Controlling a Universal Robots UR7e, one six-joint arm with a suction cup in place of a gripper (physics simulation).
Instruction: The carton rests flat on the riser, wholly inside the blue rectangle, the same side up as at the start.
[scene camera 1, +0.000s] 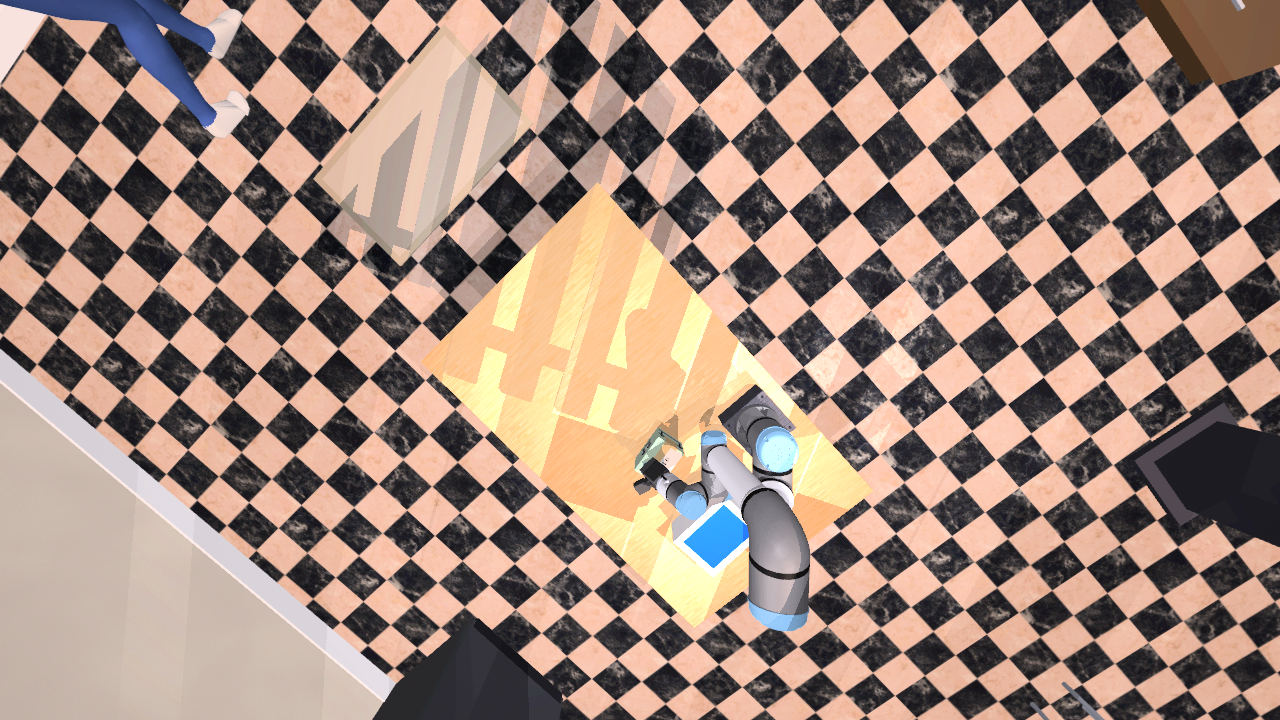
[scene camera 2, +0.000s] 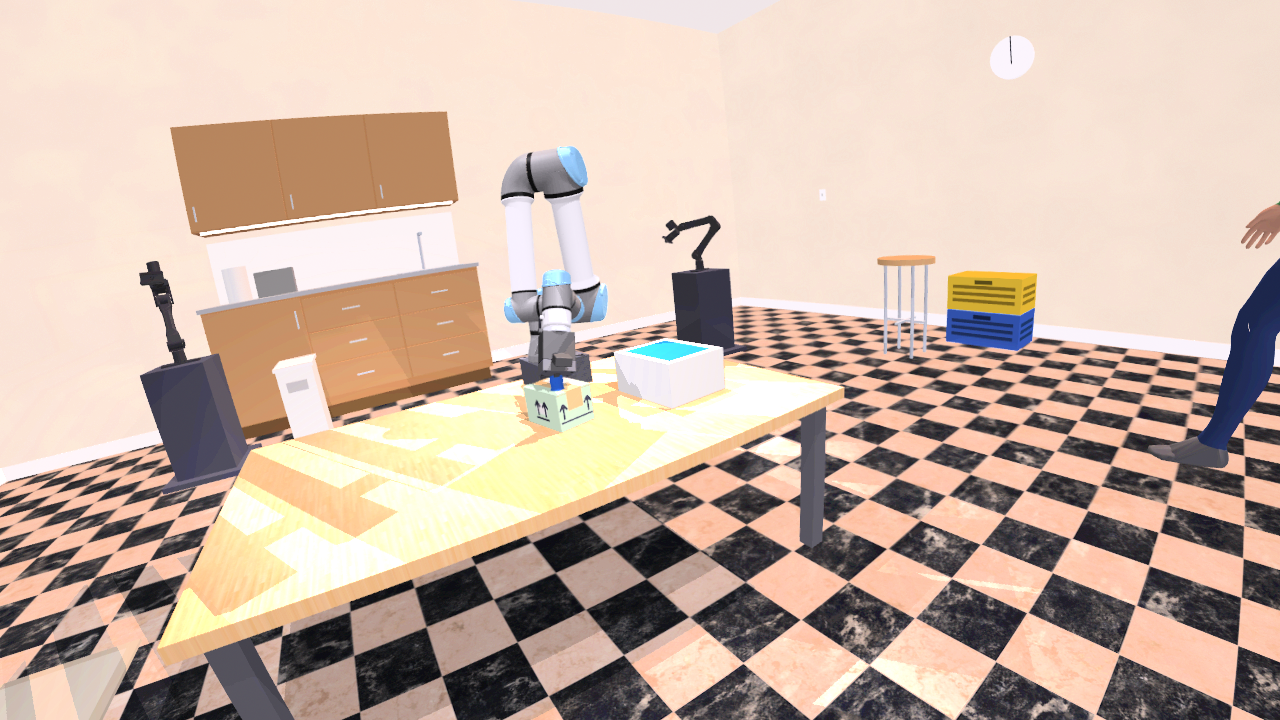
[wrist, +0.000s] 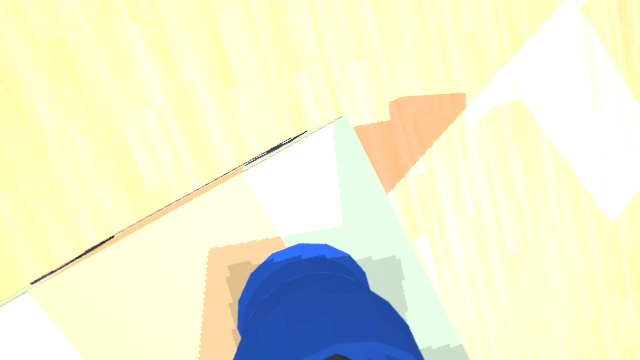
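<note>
The carton is a small pale green box with a tan band and arrow marks on its side. It is upright near the arm's base on the wooden table. My blue suction cup presses on the carton's top face from straight above. I cannot tell whether the carton touches the table or hangs just above it. The white riser stands to the carton's right, and the blue rectangle on its top is bare.
A person walks on the floor away from the table. Two black pedestals with small arms, a white bin, a stool and stacked crates stand around the room.
</note>
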